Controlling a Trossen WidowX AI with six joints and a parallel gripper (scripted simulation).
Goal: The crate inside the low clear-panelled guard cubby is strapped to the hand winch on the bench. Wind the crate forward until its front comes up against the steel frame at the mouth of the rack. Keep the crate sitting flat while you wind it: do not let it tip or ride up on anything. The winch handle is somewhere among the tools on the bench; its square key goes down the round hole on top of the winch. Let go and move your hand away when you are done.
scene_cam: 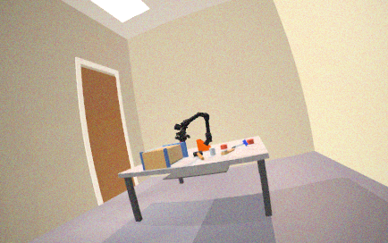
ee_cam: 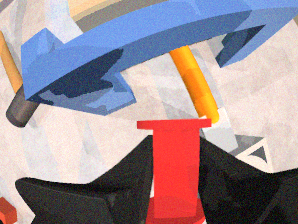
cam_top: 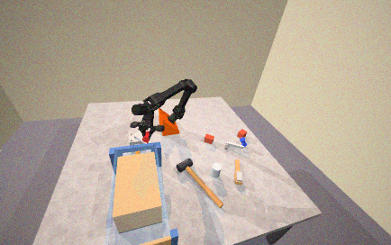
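My gripper tip is 4 cm past the red-handled winch handle, 3 cm above it and 2 cm to the left of it. From my gripper tip the other things lie so: red grip 1 cm to the left, 1 cm behind; then frame 7 cm ahead, 6 cm to the right, 3 cm below; then grey hand winch 11 cm behind, 10 cm below, 7 cm to the right.
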